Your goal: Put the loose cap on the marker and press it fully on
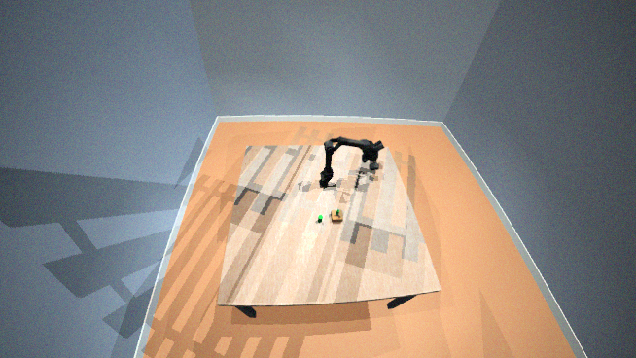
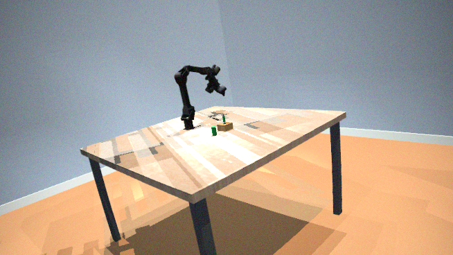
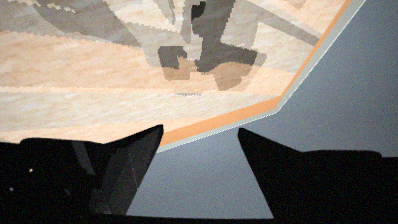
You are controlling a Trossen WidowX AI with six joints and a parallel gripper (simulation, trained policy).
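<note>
The green cap is 45 cm to the right of my gripper tip, 38 cm ahead of it and 14 cm below it. Round my gripper tip: holder block (36 cm ahead, 34 cm to the right, 14 cm below).
</note>
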